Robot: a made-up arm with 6 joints. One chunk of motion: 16 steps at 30 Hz.
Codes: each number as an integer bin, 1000 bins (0 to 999) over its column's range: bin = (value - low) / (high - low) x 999, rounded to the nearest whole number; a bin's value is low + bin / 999 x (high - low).
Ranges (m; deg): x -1.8..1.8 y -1.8..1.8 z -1.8..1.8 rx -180..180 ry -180..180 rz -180..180
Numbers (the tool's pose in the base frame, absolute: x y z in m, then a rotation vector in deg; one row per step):
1: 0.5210 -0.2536 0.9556 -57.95 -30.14 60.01
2: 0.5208 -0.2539 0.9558 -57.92 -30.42 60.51
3: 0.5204 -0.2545 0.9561 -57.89 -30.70 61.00
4: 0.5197 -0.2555 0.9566 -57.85 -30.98 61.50
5: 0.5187 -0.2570 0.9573 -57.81 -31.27 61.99
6: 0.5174 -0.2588 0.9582 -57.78 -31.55 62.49
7: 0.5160 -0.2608 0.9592 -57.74 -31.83 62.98
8: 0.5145 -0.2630 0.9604 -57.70 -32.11 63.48
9: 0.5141 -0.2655 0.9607 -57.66 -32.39 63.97
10: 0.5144 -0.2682 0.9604 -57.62 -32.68 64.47
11: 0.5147 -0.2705 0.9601 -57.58 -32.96 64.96
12: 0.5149 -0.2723 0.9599 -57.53 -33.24 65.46
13: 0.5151 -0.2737 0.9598 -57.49 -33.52 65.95
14: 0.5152 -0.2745 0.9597 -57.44 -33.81 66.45
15: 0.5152 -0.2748 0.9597 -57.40 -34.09 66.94
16: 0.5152 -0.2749 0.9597 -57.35 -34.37 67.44
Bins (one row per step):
1: 644 429 765 339 416 666
2: 644 429 765 339 415 667
3: 644 429 765 339 414 669
4: 644 429 765 339 414 670
5: 643 428 765 339 413 672
6: 643 428 765 339 412 673
7: 643 427 766 339 411 674
8: 642 427 766 339 410 676
9: 642 426 766 339 410 677
10: 642 425 766 340 409 678
11: 642 424 766 340 408 680
12: 642 424 766 340 407 681
13: 642 424 766 340 406 683
14: 642 423 766 340 406 684
15: 642 423 766 340 405 685
16: 642 423 766 340 404 687

